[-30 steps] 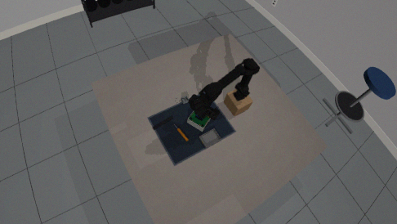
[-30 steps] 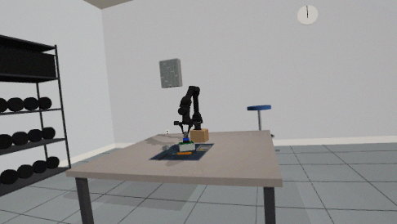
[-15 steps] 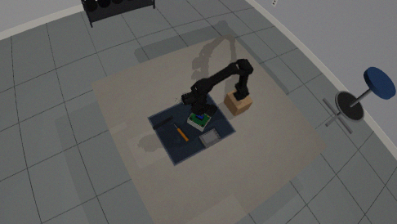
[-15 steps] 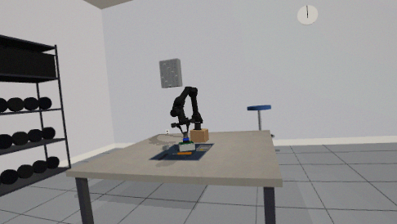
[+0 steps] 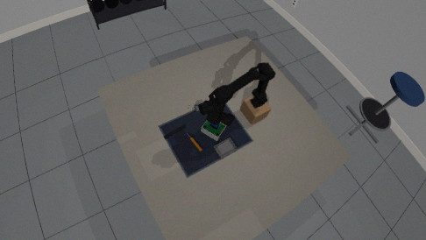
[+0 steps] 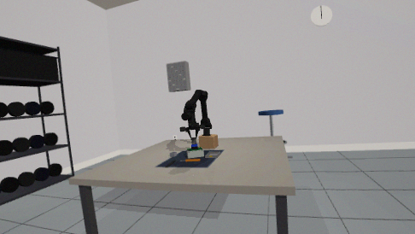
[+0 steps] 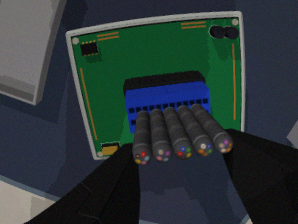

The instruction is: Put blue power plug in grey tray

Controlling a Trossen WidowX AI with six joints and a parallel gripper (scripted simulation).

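Now: gripper tip 40 mm above the blue power plug. From my gripper tip the other things lie so: dark blue mat 130 mm below, 50 mm ahead, 10 mm to the left; dark spudger bar 220 mm ahead, 130 mm below, 80 mm to the right.
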